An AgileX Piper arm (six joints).
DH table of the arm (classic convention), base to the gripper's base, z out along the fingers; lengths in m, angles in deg. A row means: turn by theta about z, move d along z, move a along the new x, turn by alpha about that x. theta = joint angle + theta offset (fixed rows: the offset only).
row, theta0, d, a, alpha
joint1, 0, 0.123, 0, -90
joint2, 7.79, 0, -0.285, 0
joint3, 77.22, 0, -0.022, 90
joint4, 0, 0.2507, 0, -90
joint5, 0, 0, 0, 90
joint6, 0, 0.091, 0, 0
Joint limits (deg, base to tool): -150..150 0..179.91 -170..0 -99.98..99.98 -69.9..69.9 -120..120
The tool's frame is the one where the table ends.
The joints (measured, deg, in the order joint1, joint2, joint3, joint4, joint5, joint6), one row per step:
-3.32 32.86 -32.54 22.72 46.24 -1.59
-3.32 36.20 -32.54 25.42 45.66 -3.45
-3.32 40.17 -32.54 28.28 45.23 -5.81
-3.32 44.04 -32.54 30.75 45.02 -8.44
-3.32 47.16 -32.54 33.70 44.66 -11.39
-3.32 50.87 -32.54 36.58 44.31 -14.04
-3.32 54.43 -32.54 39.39 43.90 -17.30
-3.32 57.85 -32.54 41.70 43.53 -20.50
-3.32 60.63 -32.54 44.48 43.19 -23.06
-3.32 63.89 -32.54 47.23 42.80 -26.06
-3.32 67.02 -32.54 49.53 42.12 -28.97
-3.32 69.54 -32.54 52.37 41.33 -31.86
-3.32 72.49 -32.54 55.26 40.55 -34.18
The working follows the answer.
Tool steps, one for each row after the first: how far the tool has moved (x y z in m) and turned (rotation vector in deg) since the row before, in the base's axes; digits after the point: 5 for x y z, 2 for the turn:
0.01064 0.00194 -0.00423 1.48 2.18 1.06
0.01211 0.00197 -0.00616 1.38 2.75 1.29
0.01120 0.00166 -0.00707 0.89 2.72 1.46
0.00914 0.00205 -0.00547 1.17 1.64 1.43
0.01039 0.00179 -0.00749 1.37 2.28 1.09
0.00975 0.00160 -0.00769 0.96 1.79 1.36
0.00889 0.00114 -0.00820 0.55 1.67 1.37
0.00730 0.00153 -0.00641 1.32 1.26 0.64
0.00809 0.00128 -0.00831 1.07 1.46 0.81
0.00767 0.00060 -0.00862 0.58 1.18 0.63
0.00666 0.00078 -0.00658 0.92 0.48 0.17
0.00712 0.00061 -0.00846 1.17 1.20 -0.40

Tool pose at each row, in the base's axes (x y z in m, rotation vector in deg; rounded; the steps above come from the unrounded poses):
0.10082 0.01958 0.29570 11.46 128.86 24.27
0.11146 0.02152 0.29146 11.60 130.93 26.50
0.12356 0.02349 0.28531 11.57 133.61 28.76
0.13477 0.02515 0.27824 11.09 136.37 30.57
0.14390 0.02720 0.27277 10.42 138.00 32.69
0.15430 0.02900 0.26529 10.44 140.09 34.94
0.16405 0.03059 0.25760 9.79 141.87 36.81
0.17293 0.03173 0.24940 8.92 143.63 38.19
0.18023 0.03326 0.24299 9.08 144.58 40.22
0.18832 0.03454 0.23469 9.01 145.82 42.04
0.19599 0.03514 0.22607 8.88 146.91 43.14
0.20265 0.03592 0.21949 9.16 147.08 44.45
0.20977 0.03653 0.21104 10.56 147.68 45.95

